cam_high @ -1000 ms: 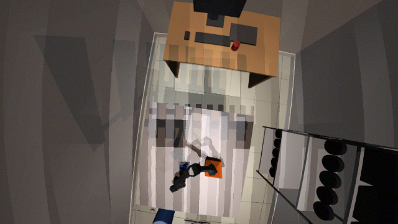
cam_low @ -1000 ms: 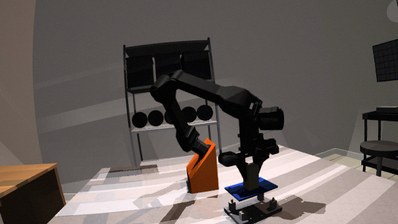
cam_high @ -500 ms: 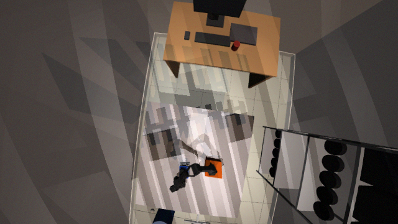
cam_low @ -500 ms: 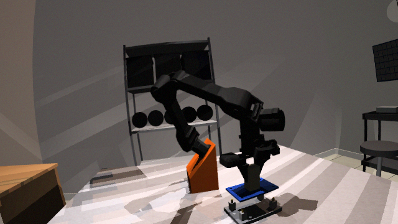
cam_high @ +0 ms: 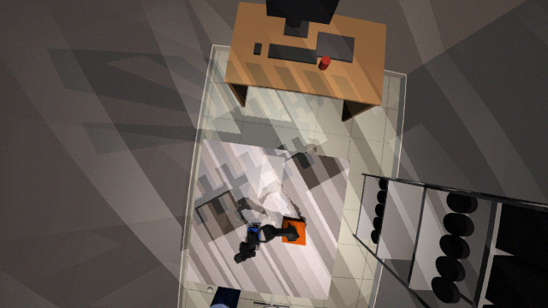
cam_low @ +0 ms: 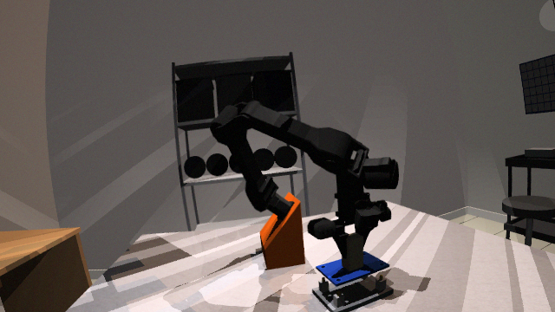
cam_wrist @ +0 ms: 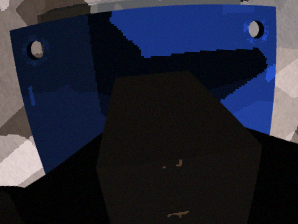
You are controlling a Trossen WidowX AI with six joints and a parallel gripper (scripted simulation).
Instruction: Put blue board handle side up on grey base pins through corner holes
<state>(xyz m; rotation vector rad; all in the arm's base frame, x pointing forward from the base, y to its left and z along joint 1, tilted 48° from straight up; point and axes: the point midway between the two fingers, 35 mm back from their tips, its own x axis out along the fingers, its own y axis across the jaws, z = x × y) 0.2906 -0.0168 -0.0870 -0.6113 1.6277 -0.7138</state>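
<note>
Now: gripper tip 100 mm above the grey base. Round my gripper tip: flat blue board: 10 mm below.
</note>
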